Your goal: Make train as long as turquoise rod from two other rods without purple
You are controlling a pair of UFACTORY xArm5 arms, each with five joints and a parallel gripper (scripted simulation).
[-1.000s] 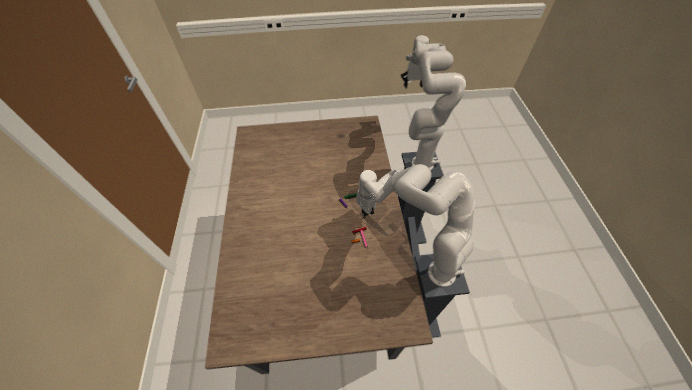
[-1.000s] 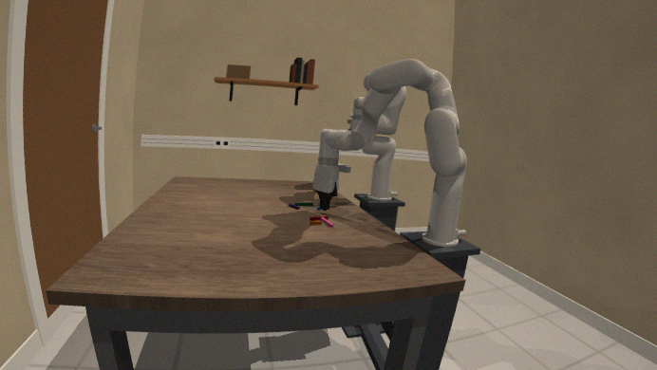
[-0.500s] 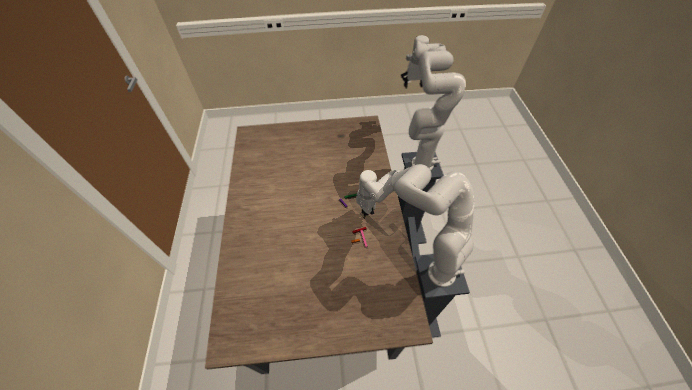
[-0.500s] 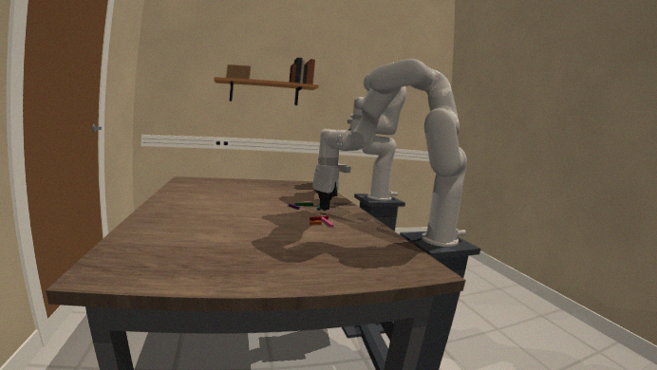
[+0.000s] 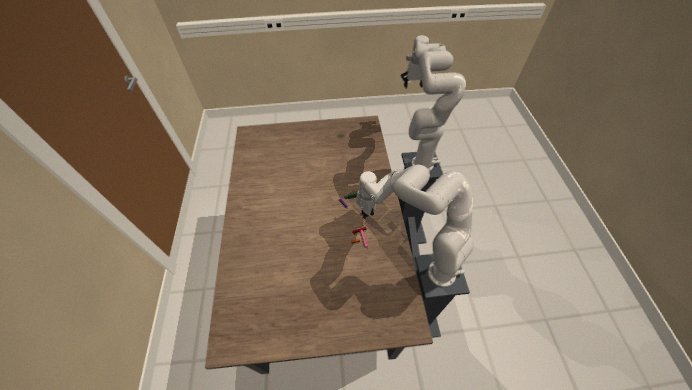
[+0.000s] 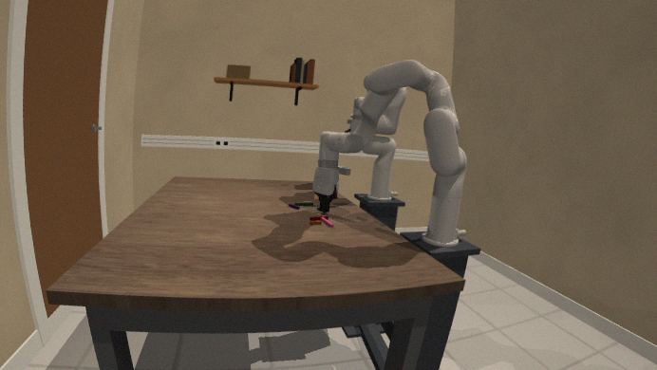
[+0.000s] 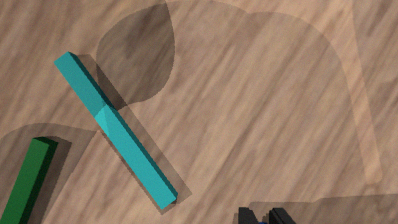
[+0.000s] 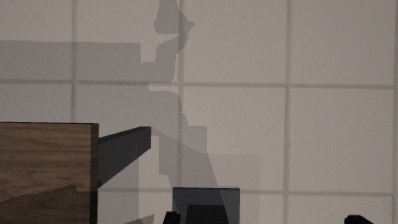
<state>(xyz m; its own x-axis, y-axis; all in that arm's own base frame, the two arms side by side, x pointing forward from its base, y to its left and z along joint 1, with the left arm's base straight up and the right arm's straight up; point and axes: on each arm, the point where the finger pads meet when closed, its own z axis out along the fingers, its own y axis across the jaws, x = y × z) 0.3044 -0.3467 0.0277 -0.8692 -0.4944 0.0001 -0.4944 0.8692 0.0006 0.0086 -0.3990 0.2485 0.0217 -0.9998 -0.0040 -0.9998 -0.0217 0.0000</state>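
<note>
Now: the blue rod 2 cm below my left hand. Round my left hand: turquoise rod 10 cm to the right, 2 cm below; purple rod 11 cm ahead, 7 cm to the right, 2 cm below; red rod 9 cm to the left, 3 cm ahead, 2 cm below.
</note>
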